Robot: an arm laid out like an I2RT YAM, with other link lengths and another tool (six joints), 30 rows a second.
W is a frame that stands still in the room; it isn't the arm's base.
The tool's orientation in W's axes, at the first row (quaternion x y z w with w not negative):
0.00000, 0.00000, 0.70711, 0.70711
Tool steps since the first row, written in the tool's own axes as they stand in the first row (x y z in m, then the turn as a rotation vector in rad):
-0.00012, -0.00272, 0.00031, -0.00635, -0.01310, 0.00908
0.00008, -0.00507, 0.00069, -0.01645, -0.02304, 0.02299
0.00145, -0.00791, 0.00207, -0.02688, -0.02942, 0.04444
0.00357, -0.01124, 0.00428, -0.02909, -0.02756, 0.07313
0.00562, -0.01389, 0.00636, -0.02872, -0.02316, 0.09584
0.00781, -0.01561, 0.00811, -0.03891, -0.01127, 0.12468
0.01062, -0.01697, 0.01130, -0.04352, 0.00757, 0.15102
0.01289, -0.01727, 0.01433, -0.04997, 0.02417, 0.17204
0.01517, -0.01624, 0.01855, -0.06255, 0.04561, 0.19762
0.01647, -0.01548, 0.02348, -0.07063, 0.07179, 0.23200
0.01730, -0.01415, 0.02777, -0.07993, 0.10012, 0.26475
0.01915, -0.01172, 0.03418, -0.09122, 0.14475, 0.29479
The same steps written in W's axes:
0.00272, -0.00012, 0.00031, 0.01310, -0.00635, 0.00908
0.00507, 0.00008, 0.00069, 0.02304, -0.01645, 0.02299
0.00791, 0.00145, 0.00207, 0.02942, -0.02688, 0.04444
0.01124, 0.00357, 0.00428, 0.02756, -0.02909, 0.07313
0.01389, 0.00562, 0.00636, 0.02316, -0.02872, 0.09584
0.01561, 0.00781, 0.00811, 0.01127, -0.03891, 0.12468
0.01697, 0.01062, 0.01130, -0.00757, -0.04352, 0.15102
0.01727, 0.01289, 0.01433, -0.02417, -0.04997, 0.17204
0.01624, 0.01517, 0.01855, -0.04561, -0.06255, 0.19762
0.01548, 0.01647, 0.02348, -0.07179, -0.07063, 0.23200
0.01415, 0.01730, 0.02777, -0.10012, -0.07993, 0.26475
0.01172, 0.01915, 0.03418, -0.14475, -0.09122, 0.29479

